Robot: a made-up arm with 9 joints. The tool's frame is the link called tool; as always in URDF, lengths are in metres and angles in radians.
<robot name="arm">
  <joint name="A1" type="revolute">
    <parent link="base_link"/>
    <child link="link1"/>
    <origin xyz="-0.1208 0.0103 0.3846" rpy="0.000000 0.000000 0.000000"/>
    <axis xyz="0 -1 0"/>
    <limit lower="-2.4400" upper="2.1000" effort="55" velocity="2.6"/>
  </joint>
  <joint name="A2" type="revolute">
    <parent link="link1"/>
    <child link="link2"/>
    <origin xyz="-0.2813 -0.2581 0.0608" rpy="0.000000 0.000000 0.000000"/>
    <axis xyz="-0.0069 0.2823 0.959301"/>
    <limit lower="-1.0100" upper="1.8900" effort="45" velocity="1.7"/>
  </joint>
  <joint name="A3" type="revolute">
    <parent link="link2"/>
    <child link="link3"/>
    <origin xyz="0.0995 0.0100 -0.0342" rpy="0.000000 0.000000 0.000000"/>
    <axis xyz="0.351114 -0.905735 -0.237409"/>
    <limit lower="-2.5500" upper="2.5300" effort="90" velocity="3.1"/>
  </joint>
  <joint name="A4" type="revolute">
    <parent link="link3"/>
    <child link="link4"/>
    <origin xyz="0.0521 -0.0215 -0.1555" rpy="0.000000 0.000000 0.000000"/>
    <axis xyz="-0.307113 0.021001 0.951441"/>
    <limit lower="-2.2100" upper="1.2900" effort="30" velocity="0.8"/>
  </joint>
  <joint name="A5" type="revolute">
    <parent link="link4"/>
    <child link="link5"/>
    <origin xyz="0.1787 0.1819 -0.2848" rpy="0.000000 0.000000 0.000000"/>
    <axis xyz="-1 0 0"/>
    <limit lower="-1.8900" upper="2.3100" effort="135" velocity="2.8"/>
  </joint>
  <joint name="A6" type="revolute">
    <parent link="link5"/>
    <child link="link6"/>
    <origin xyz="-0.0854 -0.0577 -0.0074" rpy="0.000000 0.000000 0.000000"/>
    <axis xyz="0 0 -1"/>
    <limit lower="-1.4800" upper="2.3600" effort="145" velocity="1.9"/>
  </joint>
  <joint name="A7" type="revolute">
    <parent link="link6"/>
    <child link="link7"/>
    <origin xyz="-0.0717 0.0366 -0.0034" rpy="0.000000 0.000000 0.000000"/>
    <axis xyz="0 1 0"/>
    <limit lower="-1.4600" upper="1.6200" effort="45" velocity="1.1"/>
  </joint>
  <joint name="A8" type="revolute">
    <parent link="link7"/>
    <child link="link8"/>
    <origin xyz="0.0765 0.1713 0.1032" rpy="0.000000 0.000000 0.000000"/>
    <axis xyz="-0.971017 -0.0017 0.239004"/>
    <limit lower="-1.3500" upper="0.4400" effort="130" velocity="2.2"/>
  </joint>
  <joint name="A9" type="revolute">
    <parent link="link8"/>
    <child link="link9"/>
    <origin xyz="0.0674 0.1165 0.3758" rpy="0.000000 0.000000 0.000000"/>
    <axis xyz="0 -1 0"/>
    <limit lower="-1.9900" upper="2.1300" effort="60" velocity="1"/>
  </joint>
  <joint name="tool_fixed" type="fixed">
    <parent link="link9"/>
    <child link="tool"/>
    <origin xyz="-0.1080 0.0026 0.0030" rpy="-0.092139 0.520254 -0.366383"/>
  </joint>
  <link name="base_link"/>
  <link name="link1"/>
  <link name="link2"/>
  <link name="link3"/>
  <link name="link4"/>
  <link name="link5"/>
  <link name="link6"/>
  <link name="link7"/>
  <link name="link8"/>
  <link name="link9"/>
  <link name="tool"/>
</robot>
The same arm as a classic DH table. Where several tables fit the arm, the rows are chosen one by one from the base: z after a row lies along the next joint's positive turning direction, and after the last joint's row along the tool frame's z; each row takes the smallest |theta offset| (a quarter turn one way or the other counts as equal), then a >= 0, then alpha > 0; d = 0 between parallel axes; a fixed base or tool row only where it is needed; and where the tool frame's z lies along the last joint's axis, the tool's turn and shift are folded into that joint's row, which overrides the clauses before.
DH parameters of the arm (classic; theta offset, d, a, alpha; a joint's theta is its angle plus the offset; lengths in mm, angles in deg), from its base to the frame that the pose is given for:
base (fixed): 0 384.6 -120.8 90
A1: 0.41 266.3 -280.9 -106.4
A2: 23.56 47 98.8 119.07
A3: 23.61 44.1 -3.3 -110.65
A4: 74.18 -452.6 188.1 -72.11
A5: -1.26 -2.7 -57.7 -90
A6: -90 10.8 71.7 -90
A7: -76.17 207.8 -118.5 -90.1
A8: 0 -25.2 -381 -89.9
A9: 74.01 -114.5 -95.2 -84.75
tool (fixed): -18.19 -51.3 0 0
Joint limits (deg, base to tool): -139.8..120.32 -57.87..108.29 -146.1..144.96 -126.62..73.91 -108.29..132.35 -84.8..135.22 -83.65..92.82 -77.35..25.21 -114.02..122.04

